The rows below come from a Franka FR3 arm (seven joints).
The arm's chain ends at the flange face. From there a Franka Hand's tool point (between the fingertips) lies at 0.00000 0.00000 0.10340 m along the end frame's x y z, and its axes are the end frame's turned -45 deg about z.
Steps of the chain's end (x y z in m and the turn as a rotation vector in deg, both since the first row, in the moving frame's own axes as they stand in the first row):
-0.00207 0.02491 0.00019 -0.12 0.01 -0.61
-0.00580 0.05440 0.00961 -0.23 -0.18 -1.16
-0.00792 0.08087 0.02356 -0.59 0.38 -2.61
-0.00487 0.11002 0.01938 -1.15 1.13 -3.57
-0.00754 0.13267 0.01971 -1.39 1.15 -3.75
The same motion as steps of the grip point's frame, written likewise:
-0.01922 0.01632 0.00019 -0.09 -0.08 -0.61
-0.04309 0.03443 0.00961 -0.04 -0.29 -1.16
-0.06302 0.05283 0.02355 -0.69 -0.15 -2.61
-0.08117 0.07726 0.01934 -1.61 -0.01 -3.57
-0.09934 0.09173 0.01966 -1.80 -0.17 -3.75

